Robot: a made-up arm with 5 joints. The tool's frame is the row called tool.
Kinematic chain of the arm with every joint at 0, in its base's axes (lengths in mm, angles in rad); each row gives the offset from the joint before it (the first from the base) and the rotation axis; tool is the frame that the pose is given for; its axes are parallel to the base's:
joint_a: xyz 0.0 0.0 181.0 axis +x
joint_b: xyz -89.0 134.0 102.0 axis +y
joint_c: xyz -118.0 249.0 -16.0 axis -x
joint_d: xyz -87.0 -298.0 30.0 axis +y
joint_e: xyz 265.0 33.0 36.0 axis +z
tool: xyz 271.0 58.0 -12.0
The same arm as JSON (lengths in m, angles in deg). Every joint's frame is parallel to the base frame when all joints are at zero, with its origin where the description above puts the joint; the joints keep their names.
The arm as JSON. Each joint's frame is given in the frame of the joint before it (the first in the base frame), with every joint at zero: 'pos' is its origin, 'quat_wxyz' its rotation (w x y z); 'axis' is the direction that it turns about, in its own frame. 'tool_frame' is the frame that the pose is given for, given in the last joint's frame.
{"length_unit": "m", "angle_unit": "deg", "joints": [
  {"joint": "joint_a", "pos": [0.0, 0.0, 0.181], "quat_wxyz": [1.0, 0.0, 0.0, 0.0], "axis": [1.0, 0.0, 0.0]},
  {"joint": "joint_b", "pos": [-0.089, 0.134, 0.102], "quat_wxyz": [1.0, 0.0, 0.0, 0.0], "axis": [0.0, 1.0, 0.0]},
  {"joint": "joint_c", "pos": [-0.118, 0.249, -0.016], "quat_wxyz": [1.0, 0.0, 0.0, 0.0], "axis": [-1.0, 0.0, 0.0]},
  {"joint": "joint_d", "pos": [-0.087, -0.298, 0.03], "quat_wxyz": [1.0, 0.0, 0.0, 0.0], "axis": [0.0, 1.0, 0.0]},
  {"joint": "joint_e", "pos": [0.265, 0.033, 0.036], "quat_wxyz": [1.0, 0.0, 0.0, 0.0], "axis": [0.0, 0.0, 1.0]}
], "tool_frame": {"pos": [0.271, 0.058, -0.012], "quat_wxyz": [1.0, 0.0, 0.0, 0.0]}}

